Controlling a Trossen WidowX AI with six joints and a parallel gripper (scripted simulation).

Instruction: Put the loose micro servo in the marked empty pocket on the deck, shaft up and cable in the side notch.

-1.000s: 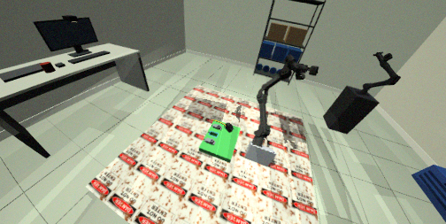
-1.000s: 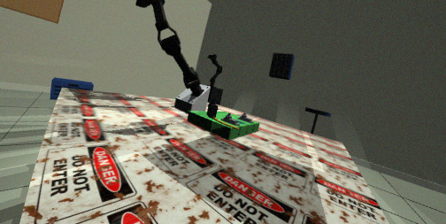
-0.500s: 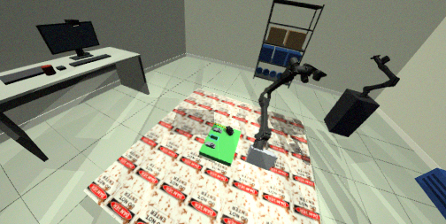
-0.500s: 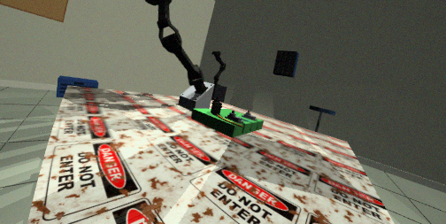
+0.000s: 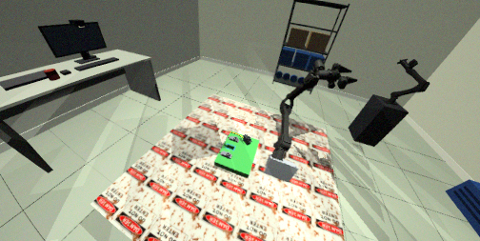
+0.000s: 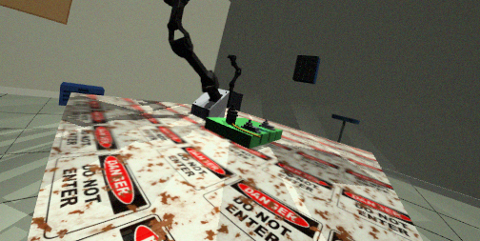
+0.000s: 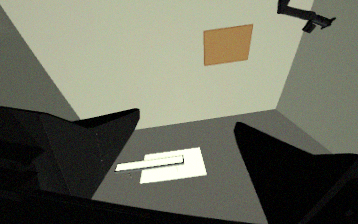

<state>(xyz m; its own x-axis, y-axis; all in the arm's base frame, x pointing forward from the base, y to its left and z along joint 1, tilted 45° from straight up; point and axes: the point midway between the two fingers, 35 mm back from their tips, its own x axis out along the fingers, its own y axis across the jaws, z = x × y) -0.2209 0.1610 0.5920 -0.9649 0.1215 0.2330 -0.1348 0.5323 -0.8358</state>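
Right now the green deck is 500 mm ahead of my gripper tip, 290 mm to the left of it and 630 mm below it.
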